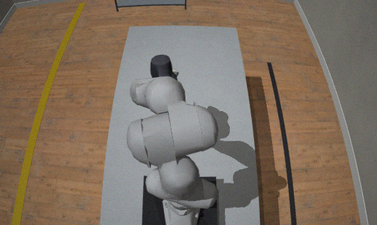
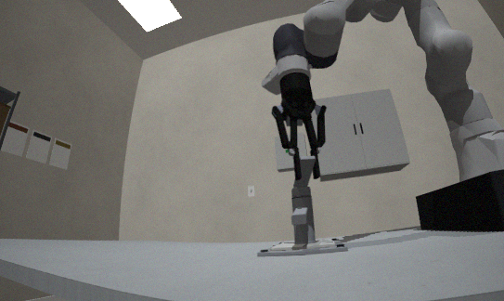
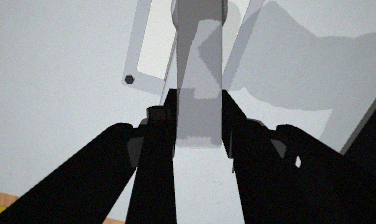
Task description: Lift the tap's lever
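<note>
My hand is 30 mm to the left of the lever, 10 mm short of it and 10 mm above it. Round my hand: flat grey base plate 180 mm below, 70 mm to the right, 20 mm ahead; then grey tap 70 mm below, 50 mm to the right, 20 mm ahead.
</note>
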